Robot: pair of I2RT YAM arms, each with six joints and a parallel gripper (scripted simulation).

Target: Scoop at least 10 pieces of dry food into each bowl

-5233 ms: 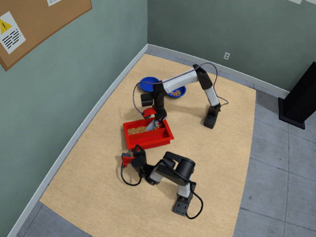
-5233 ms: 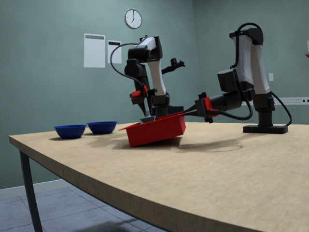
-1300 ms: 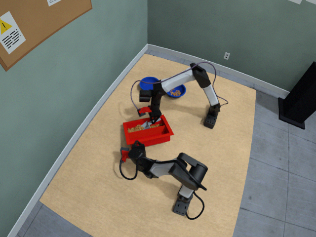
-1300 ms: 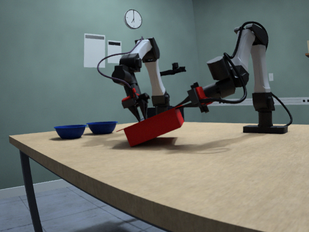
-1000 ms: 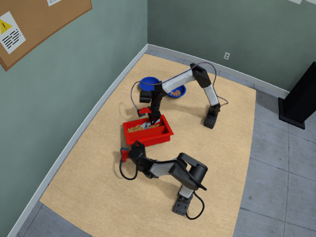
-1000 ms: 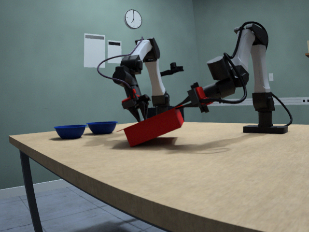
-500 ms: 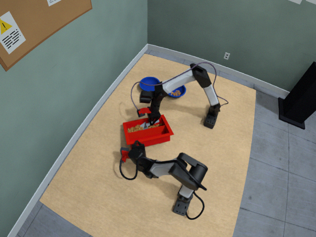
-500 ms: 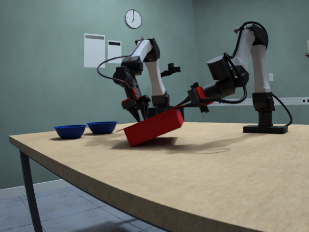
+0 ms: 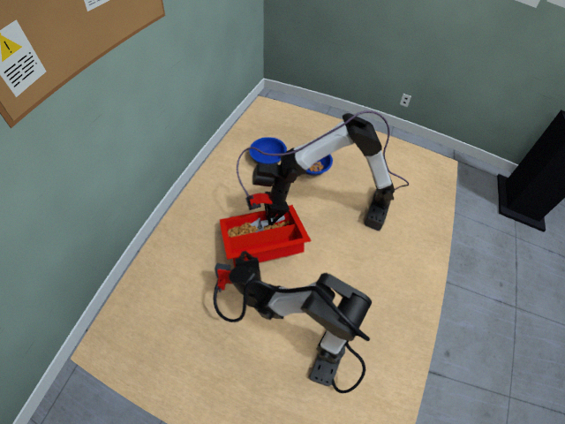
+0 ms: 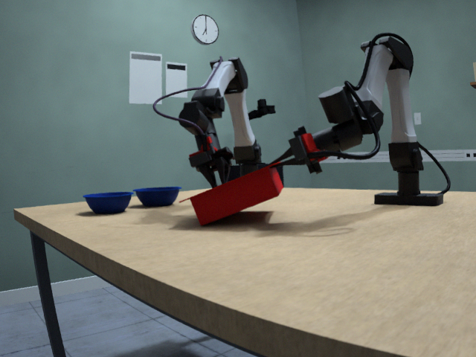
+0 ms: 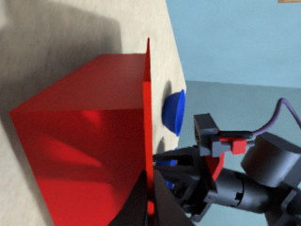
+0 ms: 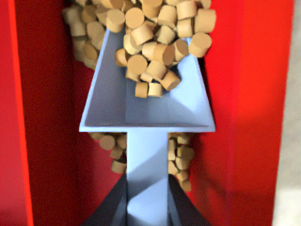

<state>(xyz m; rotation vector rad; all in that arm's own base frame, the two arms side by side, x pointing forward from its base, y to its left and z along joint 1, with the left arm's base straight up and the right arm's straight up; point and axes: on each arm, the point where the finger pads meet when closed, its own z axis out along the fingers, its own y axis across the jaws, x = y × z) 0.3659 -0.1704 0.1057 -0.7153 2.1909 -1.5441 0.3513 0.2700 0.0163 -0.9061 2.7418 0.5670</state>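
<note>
The red box lies 6 cm to the left of my right hand and 1 cm above it. Round my right hand: grey scoop (3 cm ahead, 3 cm to the left, 2 cm below).
</note>
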